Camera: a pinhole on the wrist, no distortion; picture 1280 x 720 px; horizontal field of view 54.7 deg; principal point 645.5 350.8 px. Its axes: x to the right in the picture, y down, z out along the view. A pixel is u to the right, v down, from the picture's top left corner.
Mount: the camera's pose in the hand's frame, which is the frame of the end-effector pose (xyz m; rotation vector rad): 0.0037 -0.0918 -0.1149 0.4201 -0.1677 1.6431
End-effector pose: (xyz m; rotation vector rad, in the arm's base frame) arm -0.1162 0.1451 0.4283 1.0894 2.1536 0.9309
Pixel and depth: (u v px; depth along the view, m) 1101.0 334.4 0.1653
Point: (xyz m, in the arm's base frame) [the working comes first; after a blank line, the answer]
In the camera's frame: 0.0609 -0.0022 0.1653

-0.1322 0.1499 0.3150
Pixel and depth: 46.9 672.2 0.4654
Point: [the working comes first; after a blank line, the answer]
In the camera's frame: -0.2252 0.1209 0.4654

-0.1476 0.0027 -0.0913
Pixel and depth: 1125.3 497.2 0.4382
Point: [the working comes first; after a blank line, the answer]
In the camera's frame: 0.1699 0.0518 0.4382

0.0887 0.2375 0.1338
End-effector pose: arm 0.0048 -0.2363 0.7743 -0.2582 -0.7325 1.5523
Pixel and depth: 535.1 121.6 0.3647
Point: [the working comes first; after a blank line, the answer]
In the camera's frame: -0.0325 -0.0676 0.3647

0.0680 -0.1763 1.1044
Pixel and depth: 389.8 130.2 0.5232
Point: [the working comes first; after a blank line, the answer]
In the camera's frame: -0.1081 -0.0933 0.5232

0.0940 -0.1604 1.2793
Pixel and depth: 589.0 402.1 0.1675
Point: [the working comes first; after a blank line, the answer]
In the camera's frame: -0.0076 0.0069 0.1675

0.1082 -0.2291 0.9028
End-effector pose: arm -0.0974 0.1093 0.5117 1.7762 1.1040 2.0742
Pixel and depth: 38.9 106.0 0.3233
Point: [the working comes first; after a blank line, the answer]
In the camera's frame: -0.1585 -0.0640 0.3233

-0.1332 0.4758 0.3927
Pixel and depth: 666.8 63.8 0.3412
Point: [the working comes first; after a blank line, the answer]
In the camera's frame: 0.0059 -0.0791 0.3412

-0.0208 0.4064 0.4933
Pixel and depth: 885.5 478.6 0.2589
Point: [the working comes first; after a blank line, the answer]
In the camera's frame: 0.0502 0.0267 0.2589

-0.0127 0.2772 0.4369
